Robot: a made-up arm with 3 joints. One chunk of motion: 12 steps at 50 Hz.
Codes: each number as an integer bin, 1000 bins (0 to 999) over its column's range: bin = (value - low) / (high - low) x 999, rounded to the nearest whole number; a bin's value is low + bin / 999 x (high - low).
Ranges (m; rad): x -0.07..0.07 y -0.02..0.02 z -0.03..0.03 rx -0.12..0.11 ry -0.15..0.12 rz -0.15..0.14
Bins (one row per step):
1: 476 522 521 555 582 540
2: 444 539 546 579 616 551
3: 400 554 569 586 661 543
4: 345 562 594 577 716 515
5: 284 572 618 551 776 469
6: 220 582 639 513 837 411
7: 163 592 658 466 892 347
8: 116 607 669 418 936 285
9: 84 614 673 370 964 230
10: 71 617 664 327 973 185
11: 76 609 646 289 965 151
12: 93 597 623 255 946 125
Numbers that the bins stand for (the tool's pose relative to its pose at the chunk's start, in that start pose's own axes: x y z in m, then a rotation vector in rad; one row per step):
1: -0.0033 0.0009 0.0013 0.0078 0.0073 0.0068
2: -0.0078 0.0016 0.0028 0.0133 0.0165 0.0099
3: -0.0139 0.0022 0.0042 0.0149 0.0286 0.0076
4: -0.0217 0.0025 0.0057 0.0128 0.0435 -0.0005
5: -0.0302 0.0029 0.0071 0.0069 0.0597 -0.0139
6: -0.0392 0.0033 0.0084 -0.0019 0.0762 -0.0307
7: -0.0472 0.0037 0.0095 -0.0127 0.0911 -0.0493
8: -0.0537 0.0043 0.0102 -0.0238 0.1030 -0.0673
9: -0.0582 0.0046 0.0104 -0.0348 0.1105 -0.0832
10: -0.0601 0.0047 0.0099 -0.0447 0.1130 -0.0963
11: -0.0593 0.0044 0.0088 -0.0535 0.1108 -0.1062
12: -0.0570 0.0039 0.0074 -0.0613 0.1057 -0.1137

